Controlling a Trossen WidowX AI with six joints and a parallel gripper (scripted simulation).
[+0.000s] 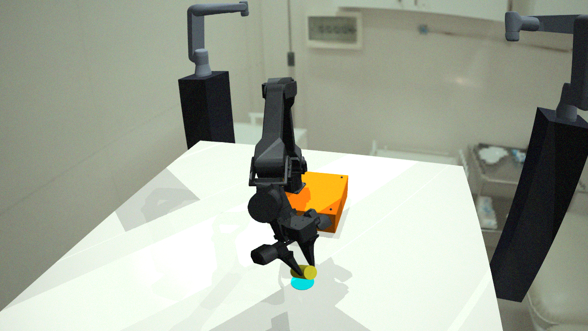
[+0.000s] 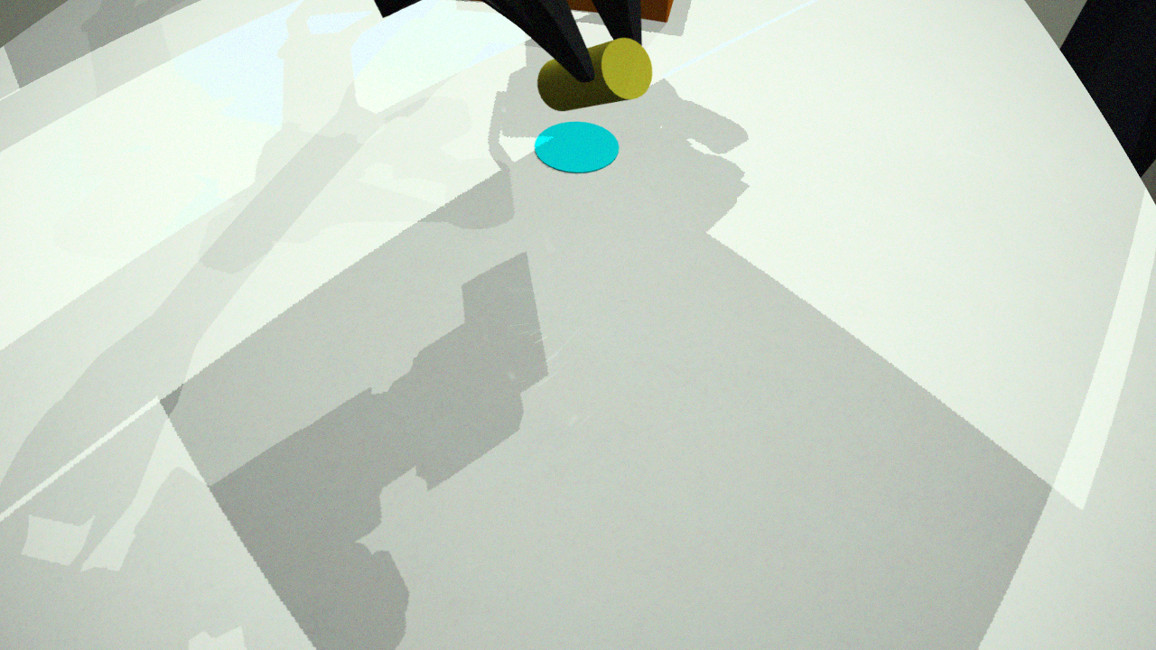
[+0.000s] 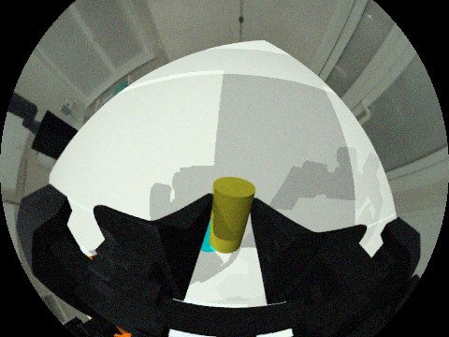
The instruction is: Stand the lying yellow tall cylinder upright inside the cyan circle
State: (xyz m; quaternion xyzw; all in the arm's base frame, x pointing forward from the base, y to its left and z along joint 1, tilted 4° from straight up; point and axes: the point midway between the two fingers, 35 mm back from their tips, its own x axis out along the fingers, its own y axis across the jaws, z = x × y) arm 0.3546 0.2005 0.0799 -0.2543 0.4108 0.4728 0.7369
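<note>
The cyan circle lies 50 mm behind my gripper tip, 40 mm to the right of it and 100 mm below it. Also, from my gripper tip: yellow cylinder (10 mm behind, 10 mm to the right, 10 mm below).
</note>
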